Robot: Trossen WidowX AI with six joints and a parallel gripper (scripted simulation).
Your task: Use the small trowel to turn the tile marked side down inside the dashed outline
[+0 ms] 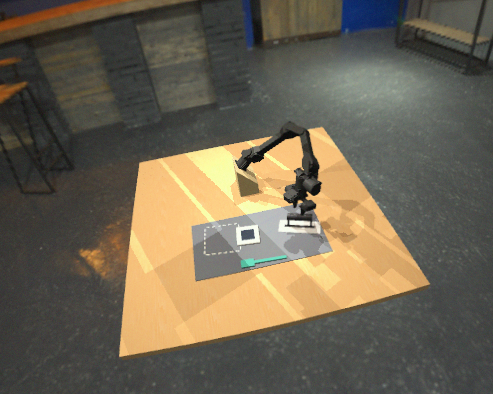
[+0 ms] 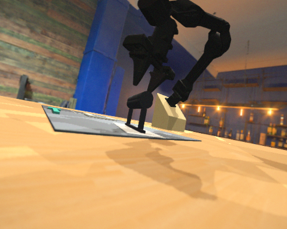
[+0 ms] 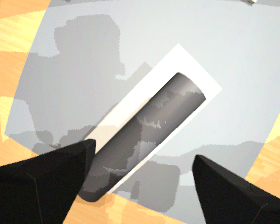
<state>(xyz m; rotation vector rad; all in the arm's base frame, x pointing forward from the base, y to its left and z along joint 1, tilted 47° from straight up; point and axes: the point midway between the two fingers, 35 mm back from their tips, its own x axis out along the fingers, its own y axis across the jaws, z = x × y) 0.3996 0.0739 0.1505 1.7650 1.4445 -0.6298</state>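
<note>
Now: the trowel 2 cm to the right of my gripper tip and 7 cm below it. Round my gripper tip: grey mat 1 cm behind, 21 cm to the right, 12 cm below; tile 4 cm behind, 25 cm to the right, 10 cm below; teal flat tool 12 cm ahead, 25 cm to the right, 10 cm below.
</note>
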